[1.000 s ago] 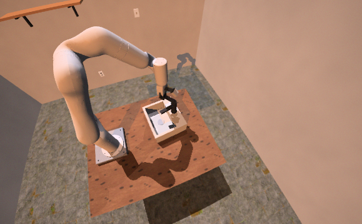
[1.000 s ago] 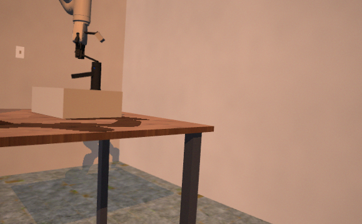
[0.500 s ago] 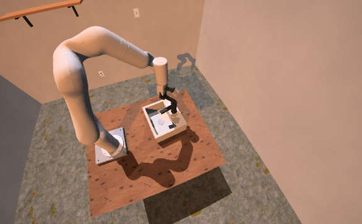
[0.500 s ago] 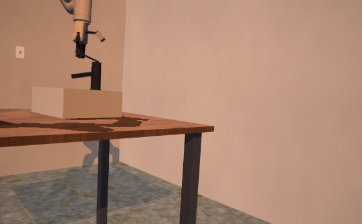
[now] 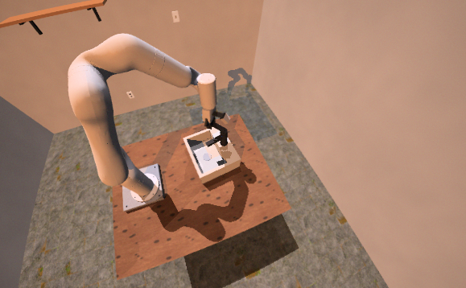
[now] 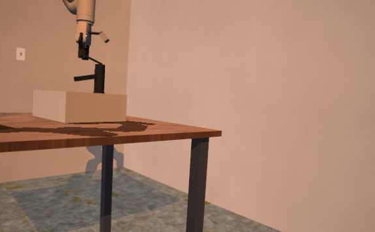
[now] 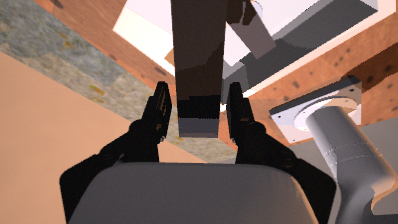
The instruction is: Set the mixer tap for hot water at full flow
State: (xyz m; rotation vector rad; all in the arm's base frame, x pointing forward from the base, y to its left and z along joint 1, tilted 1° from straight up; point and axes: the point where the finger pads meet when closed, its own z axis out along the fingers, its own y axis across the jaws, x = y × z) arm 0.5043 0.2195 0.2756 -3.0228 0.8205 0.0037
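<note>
Right now the lever is 3 cm ahead of my hand, 2 cm to the right of it and 1 cm below it. The rest, counted from my hand: sink basin: 26 cm below, 7 cm to the right, 4 cm behind.
</note>
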